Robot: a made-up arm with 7 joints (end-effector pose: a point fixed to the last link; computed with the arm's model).
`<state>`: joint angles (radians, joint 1 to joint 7).
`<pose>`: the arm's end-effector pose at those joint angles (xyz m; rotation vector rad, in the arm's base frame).
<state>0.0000 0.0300 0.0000 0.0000 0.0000 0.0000 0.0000</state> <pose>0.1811 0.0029 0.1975 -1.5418 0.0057 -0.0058</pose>
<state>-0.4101 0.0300 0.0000 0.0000 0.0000 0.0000 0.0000</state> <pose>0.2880 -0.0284 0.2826 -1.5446 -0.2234 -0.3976</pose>
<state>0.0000 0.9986 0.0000 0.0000 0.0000 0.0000 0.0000</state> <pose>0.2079 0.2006 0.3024 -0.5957 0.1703 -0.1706</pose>
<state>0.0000 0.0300 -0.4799 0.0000 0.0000 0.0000 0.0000</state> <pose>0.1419 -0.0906 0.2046 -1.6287 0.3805 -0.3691</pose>
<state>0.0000 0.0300 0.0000 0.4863 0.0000 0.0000 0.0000</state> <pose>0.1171 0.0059 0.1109 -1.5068 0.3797 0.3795</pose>
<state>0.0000 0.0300 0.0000 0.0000 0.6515 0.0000 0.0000</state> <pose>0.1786 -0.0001 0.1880 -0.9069 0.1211 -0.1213</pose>
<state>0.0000 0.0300 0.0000 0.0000 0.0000 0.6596 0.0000</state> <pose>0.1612 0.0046 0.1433 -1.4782 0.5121 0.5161</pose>
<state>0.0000 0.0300 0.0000 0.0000 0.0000 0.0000 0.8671</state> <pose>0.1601 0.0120 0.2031 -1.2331 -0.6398 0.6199</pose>
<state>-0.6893 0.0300 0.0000 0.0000 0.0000 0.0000 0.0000</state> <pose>0.3360 -0.0538 0.3616 -1.5192 -0.3795 -0.6644</pose>
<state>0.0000 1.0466 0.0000 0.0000 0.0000 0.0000 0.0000</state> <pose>0.2103 0.2068 0.3119 -0.5485 0.1774 -0.1777</pose>
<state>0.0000 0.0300 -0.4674 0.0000 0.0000 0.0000 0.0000</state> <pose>0.1434 -0.0884 0.2042 -1.6272 0.3706 -0.3595</pose>
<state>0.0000 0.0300 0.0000 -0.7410 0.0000 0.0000 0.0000</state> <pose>0.1847 -0.0019 0.3593 -1.4675 -0.5637 -0.5915</pose>
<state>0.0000 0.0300 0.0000 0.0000 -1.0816 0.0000 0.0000</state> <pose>0.1827 0.0180 0.2038 -2.5779 -0.2369 0.2371</pose>
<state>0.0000 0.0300 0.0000 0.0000 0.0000 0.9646 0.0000</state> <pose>0.1412 0.0053 0.1251 -1.4069 0.7433 0.7546</pose>
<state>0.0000 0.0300 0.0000 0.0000 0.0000 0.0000 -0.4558</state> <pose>0.1870 -0.0082 0.1956 -1.6258 0.3615 -0.3507</pose>
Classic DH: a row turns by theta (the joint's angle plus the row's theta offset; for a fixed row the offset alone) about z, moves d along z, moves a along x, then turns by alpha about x. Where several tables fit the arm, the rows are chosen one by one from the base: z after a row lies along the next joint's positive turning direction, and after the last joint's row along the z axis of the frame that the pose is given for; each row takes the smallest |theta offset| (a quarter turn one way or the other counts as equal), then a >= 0, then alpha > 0; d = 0 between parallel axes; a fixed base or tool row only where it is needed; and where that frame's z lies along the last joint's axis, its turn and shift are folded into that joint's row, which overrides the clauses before.
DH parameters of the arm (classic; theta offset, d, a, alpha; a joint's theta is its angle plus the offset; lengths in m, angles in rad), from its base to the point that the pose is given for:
base (fixed): -0.071 0.5107 0.0224 -1.3004
joint 1: -1.3111 -0.0057 -0.0214 -1.5708
joint 2: 1.2915 0.0204 -0.0312 1.5708
joint 3: -1.5708 -0.2102 0.0104 1.5708
joint 4: -1.5708 -0.0217 0.0416 1.5708
joint 5: 0 0.1345 0.0105 -1.5708
joint 6: -1.5708 -0.0316 0.0661 1.5708
joint 7: 0.0002 0.0202 0.0207 -1.5709
tool (fixed): -0.2501 0.0189 0 0

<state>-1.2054 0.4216 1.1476 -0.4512 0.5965 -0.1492 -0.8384</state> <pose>0.2462 0.1719 0.6152 -0.3959 -1.1019 -0.3499</pose>
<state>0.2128 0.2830 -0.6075 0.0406 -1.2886 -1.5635 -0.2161</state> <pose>0.0394 0.0782 0.2489 -2.1106 -1.2193 -0.2896</pose>
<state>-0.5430 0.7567 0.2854 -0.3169 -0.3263 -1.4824 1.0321</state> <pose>0.1870 0.1261 0.4401 -1.3637 -2.2221 -1.6177</pose>
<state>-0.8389 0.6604 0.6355 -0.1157 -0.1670 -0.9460 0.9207</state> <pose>0.2377 0.1473 0.5069 -0.8975 -2.4923 -0.9315</pose>
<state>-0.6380 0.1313 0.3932 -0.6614 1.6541 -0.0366 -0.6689</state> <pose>0.2996 0.0515 0.4652 0.1584 -0.3519 0.0319</pose>
